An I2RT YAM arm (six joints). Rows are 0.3 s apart.
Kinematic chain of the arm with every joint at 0, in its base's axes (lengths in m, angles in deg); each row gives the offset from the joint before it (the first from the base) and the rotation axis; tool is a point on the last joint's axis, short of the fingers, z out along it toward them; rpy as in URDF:
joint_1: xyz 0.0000 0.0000 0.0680 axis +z
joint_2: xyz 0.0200 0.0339 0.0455 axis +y
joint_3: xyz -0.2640 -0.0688 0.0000 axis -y
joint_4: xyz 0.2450 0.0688 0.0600 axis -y
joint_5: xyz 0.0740 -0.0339 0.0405 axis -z
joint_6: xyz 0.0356 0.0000 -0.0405 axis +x
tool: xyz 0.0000 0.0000 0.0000 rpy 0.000 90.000 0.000
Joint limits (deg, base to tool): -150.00..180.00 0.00..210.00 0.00..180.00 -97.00..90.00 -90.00..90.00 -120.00..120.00
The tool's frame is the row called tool.
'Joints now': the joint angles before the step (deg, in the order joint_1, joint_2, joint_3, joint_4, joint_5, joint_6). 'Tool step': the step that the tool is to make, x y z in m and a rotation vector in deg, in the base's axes. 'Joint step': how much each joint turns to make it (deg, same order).
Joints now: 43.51 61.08 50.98 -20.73 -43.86 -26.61
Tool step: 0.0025 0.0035 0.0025 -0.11 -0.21 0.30
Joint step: 0.20 1.10 1.18 -0.23 0.03 -0.34
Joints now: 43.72 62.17 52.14 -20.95 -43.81 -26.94
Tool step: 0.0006 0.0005 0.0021 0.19 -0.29 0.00
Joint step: -0.01 0.15 0.46 -0.03 0.02 -0.08
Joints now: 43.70 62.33 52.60 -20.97 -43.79 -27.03
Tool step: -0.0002 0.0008 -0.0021 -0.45 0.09 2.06
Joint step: 0.00 0.59 0.30 -1.37 -1.62 -1.83
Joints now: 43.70 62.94 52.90 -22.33 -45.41 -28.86
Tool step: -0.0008 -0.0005 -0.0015 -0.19 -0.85 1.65
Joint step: -0.06 0.11 0.02 -1.02 -1.04 -2.21
